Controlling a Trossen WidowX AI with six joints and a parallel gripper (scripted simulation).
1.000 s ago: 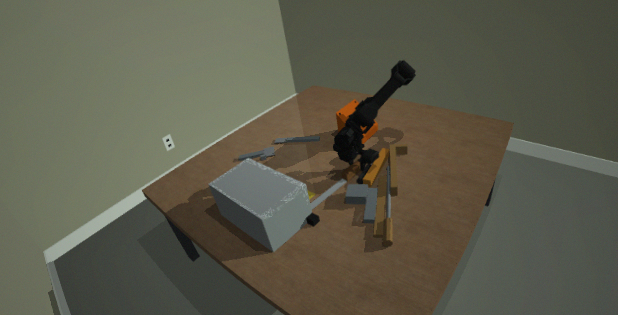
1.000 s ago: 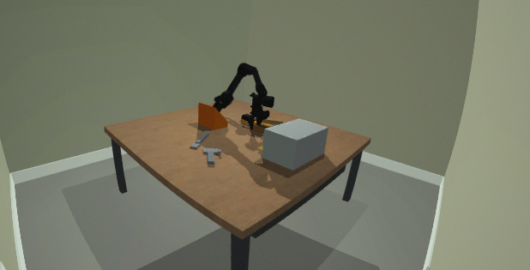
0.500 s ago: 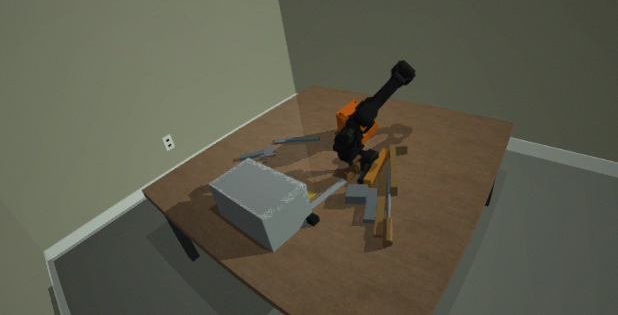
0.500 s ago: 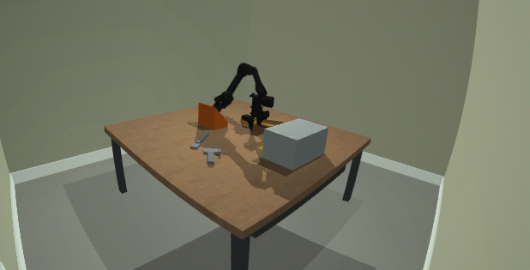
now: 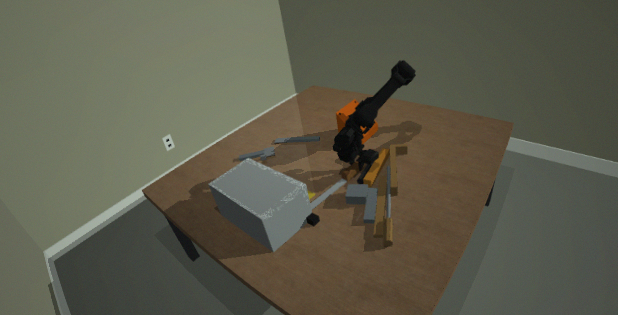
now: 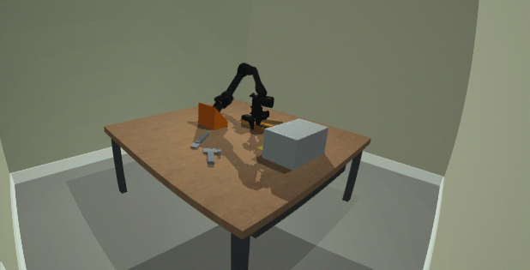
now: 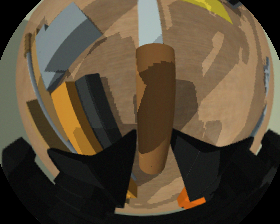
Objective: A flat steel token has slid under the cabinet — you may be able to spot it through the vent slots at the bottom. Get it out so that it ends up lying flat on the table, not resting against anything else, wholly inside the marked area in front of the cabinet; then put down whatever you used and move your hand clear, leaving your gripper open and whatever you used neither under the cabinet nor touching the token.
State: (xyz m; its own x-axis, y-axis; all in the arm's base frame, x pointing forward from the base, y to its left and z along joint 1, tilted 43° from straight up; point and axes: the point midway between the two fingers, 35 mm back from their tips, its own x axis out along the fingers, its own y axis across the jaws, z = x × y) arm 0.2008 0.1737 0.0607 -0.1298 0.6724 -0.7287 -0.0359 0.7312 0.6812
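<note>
The orange bar is 50 mm behind my gripper tip, 70 mm to the left of it and 10 mm above it. From my gripper tip the other things lie so: grey block: 120 mm ahead, 110 mm to the left, 10 mm above; wooden stick: 110 mm ahead, 200 mm to the left; grey t-piece: 170 mm ahead, 440 mm to the right.
</note>
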